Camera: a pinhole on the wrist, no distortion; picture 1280 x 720 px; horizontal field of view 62.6 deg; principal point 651.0 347.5 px. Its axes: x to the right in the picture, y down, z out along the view. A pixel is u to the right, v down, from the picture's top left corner.
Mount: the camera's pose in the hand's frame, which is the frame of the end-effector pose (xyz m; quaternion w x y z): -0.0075 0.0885 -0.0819 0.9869 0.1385 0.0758 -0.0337
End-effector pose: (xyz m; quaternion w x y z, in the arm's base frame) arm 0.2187 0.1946 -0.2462 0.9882 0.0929 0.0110 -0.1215
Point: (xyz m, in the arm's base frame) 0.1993 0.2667 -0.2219
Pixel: 144.5 382.1
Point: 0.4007 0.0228 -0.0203
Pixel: 1093.3 210.1
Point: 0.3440 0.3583 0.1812
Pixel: outside the picture
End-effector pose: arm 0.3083 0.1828 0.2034 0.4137 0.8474 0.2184 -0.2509
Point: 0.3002 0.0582 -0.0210
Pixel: 874.4 173.4
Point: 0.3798 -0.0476 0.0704
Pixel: 827.1 674.0
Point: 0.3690 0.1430 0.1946
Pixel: 994.6 327.7
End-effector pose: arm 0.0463 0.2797 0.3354 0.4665 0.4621 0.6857 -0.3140
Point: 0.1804 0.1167 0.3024
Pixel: 342.8 534.7
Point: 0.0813 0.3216 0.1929
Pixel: outside the picture
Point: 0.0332 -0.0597 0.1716
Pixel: 623.3 128.5
